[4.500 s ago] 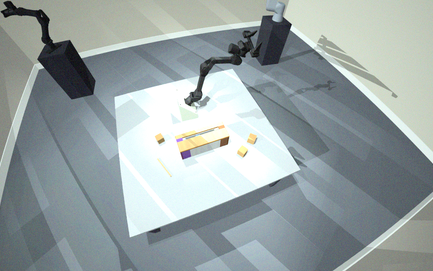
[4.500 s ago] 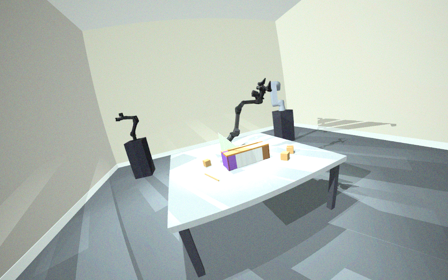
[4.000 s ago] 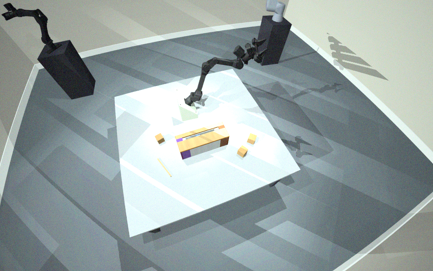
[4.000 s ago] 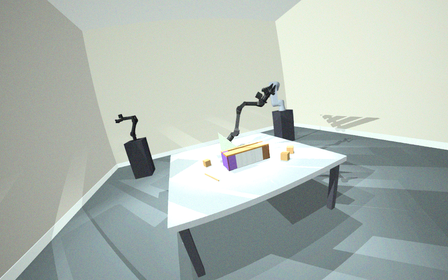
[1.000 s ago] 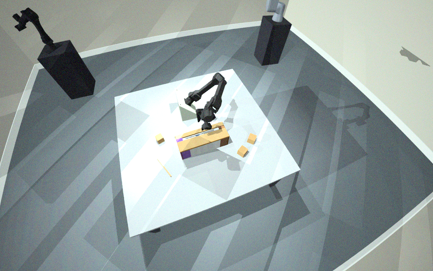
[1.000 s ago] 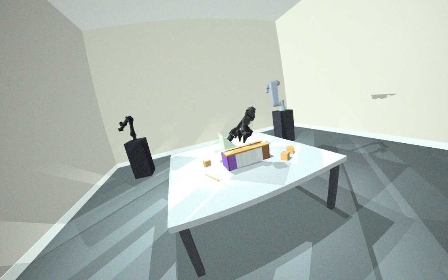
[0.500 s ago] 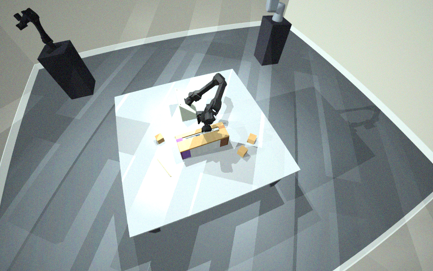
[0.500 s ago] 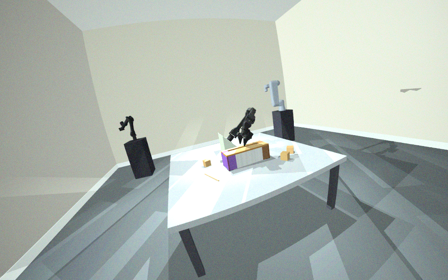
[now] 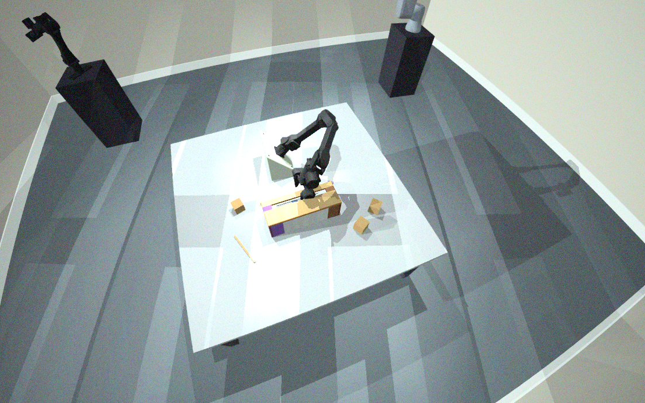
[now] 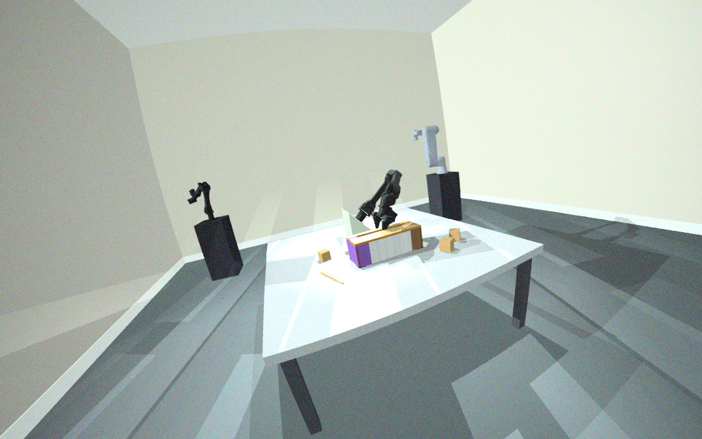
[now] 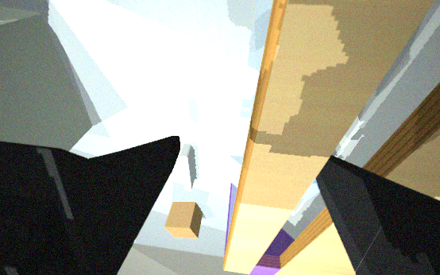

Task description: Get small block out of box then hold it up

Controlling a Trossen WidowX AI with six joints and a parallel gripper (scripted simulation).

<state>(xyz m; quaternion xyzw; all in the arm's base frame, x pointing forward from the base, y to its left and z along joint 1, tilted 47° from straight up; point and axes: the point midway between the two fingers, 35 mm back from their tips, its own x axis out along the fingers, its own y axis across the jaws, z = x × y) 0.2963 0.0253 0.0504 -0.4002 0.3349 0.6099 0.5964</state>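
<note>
Now: the light-blue block 50 mm ahead of my gripper tip, 30 mm to the right of it and 20 mm below it. Also, from my gripper tip: thin tan stick: 330 mm to the right, 190 mm ahead, 100 mm below; tan cube: 330 mm to the right, 80 mm below, 60 mm behind.
</note>
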